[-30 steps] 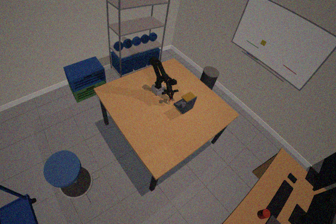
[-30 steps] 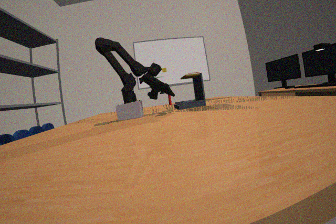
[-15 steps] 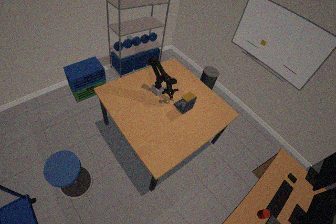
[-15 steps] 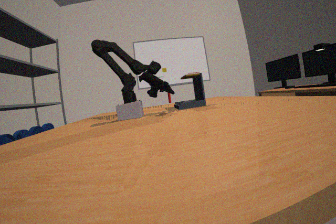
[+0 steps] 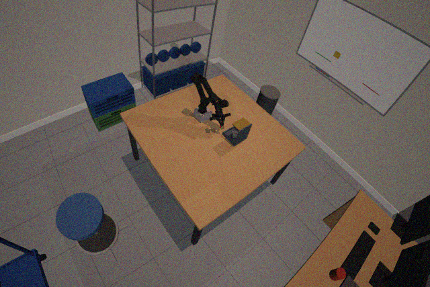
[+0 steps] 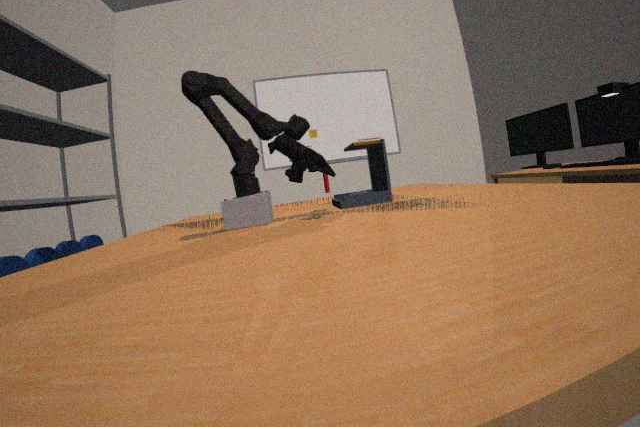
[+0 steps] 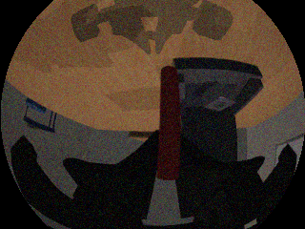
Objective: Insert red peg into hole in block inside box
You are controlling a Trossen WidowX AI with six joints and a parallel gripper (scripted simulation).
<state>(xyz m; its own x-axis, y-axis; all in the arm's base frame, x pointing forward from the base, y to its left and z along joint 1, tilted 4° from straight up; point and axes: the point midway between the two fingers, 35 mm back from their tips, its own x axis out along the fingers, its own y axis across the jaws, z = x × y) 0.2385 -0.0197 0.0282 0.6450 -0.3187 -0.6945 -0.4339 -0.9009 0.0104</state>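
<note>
The box back wall is 190 mm ahead of my gripper tip and 60 mm to the left of it. The rest, counted from my gripper tip: yellow roof 140 mm ahead, 90 mm above, 70 mm to the left; then red peg 30 mm behind, 10 mm to the left, 10 mm below.
</note>
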